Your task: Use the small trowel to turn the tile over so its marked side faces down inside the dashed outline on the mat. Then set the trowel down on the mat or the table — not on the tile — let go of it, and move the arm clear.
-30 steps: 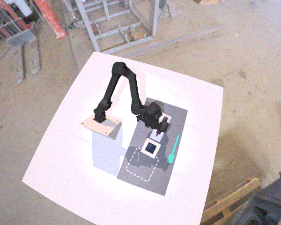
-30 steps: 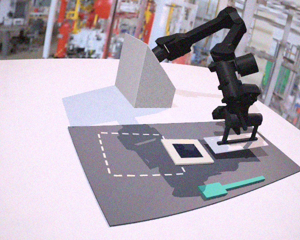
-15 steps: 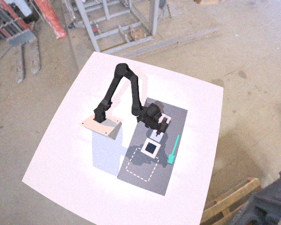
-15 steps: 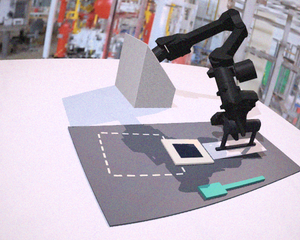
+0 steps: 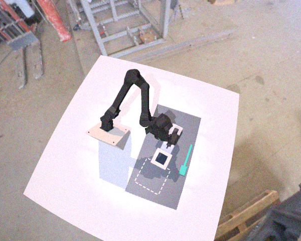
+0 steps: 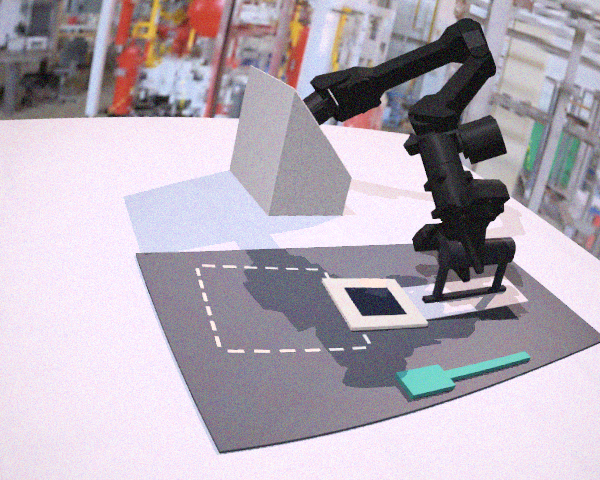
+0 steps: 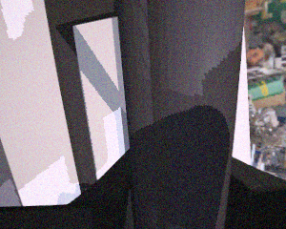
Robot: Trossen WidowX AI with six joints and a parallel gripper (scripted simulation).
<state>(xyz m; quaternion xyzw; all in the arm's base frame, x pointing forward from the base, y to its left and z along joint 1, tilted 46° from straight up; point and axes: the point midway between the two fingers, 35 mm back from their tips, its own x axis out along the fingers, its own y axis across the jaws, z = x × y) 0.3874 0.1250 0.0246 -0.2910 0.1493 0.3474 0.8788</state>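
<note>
Right now my gripper tip is 8 cm above the grey mat, 7 cm to the left of it and 2 cm past it. The rest, counted from my gripper tip: teal trowel 12 cm ahead, 8 cm to the right, 5 cm below; then tile 12 cm to the right, 5 cm below, 3 cm behind.
</note>
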